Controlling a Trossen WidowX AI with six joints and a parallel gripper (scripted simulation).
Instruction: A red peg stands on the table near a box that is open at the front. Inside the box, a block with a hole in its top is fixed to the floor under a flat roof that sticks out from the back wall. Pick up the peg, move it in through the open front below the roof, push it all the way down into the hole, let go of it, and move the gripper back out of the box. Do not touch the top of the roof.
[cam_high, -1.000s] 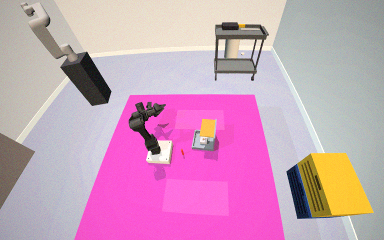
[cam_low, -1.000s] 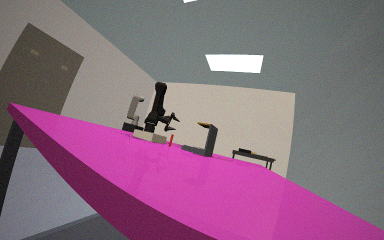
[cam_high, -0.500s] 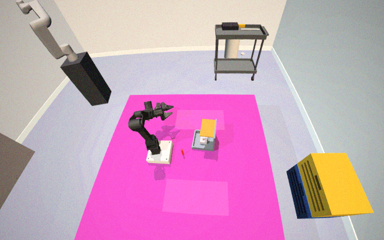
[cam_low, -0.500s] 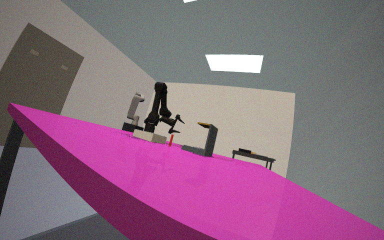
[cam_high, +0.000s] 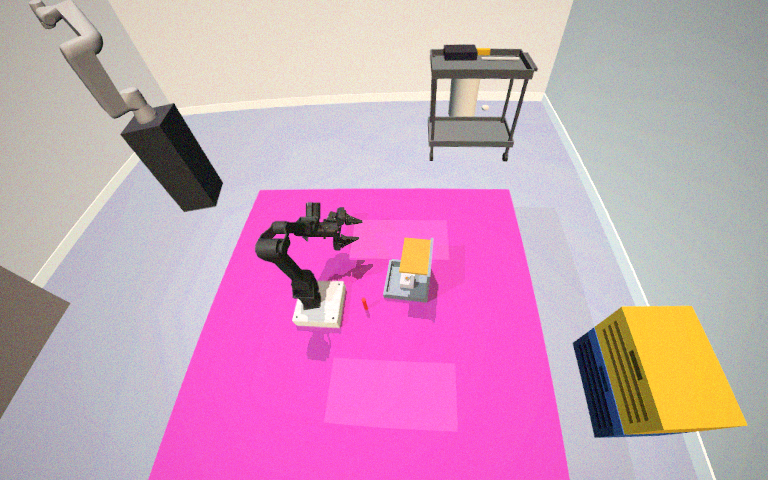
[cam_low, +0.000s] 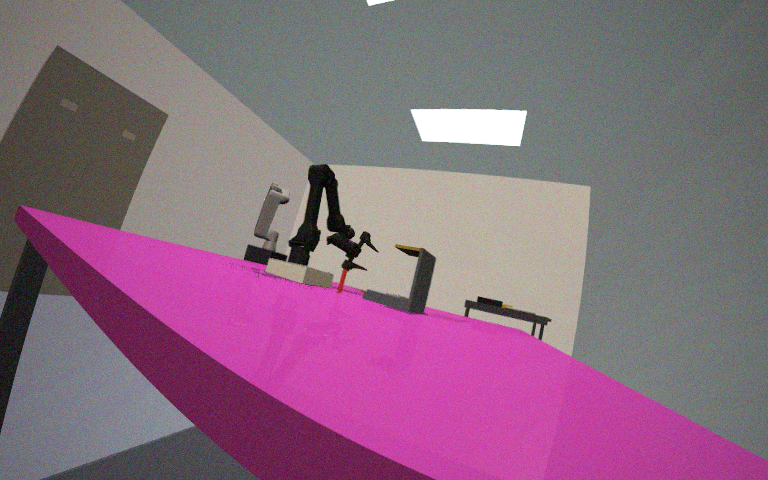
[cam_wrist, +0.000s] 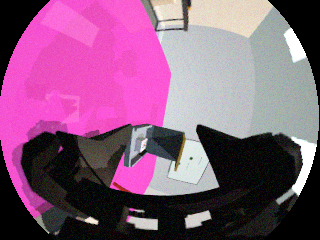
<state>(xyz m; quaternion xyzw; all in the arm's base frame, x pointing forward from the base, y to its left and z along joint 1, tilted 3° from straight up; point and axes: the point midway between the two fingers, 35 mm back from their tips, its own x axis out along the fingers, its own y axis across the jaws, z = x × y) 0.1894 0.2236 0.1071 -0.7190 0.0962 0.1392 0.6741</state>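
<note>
Right now my gripper tip is 20 mm past the red peg, 270 mm to the left of it and 110 mm above it. From my gripper tip the other things lie so: orange roof 180 mm ahead, 190 mm to the right, 50 mm above; back wall 230 mm ahead, 200 mm to the right, 40 mm below.
</note>
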